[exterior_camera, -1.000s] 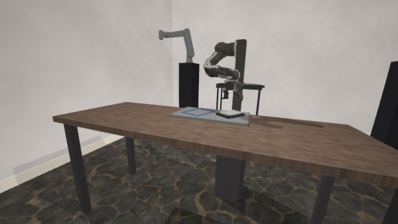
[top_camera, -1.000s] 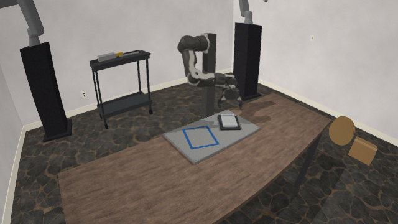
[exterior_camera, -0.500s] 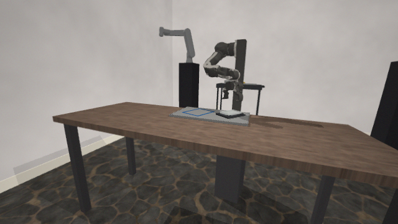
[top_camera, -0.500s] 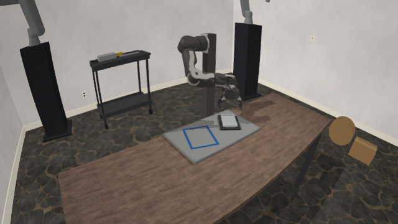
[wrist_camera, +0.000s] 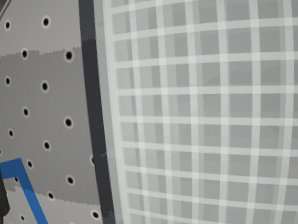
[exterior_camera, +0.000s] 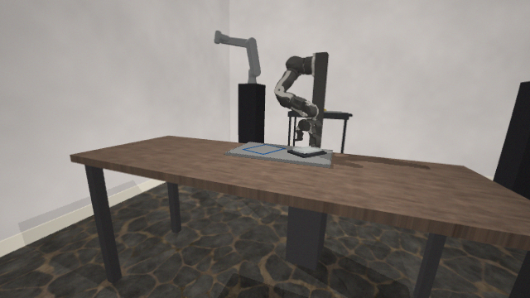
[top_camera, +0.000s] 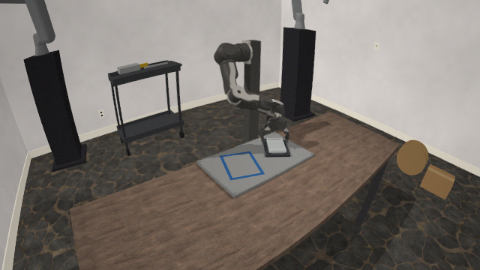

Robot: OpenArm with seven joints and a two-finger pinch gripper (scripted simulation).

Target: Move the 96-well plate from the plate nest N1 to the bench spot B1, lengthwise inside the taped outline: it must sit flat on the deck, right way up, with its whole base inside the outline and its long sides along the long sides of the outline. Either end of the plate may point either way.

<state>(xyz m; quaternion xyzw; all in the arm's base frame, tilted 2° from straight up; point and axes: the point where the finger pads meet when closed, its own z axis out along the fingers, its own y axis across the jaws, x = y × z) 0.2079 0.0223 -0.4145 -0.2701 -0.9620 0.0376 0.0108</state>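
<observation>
Now: hand 30 mm above the white 96-well plate, 10 mm to the right of it and 10 mm short of it. The rest, counted from my hand: black plate nest: 40 mm below, 10 mm to the left, 10 mm ahead.
</observation>
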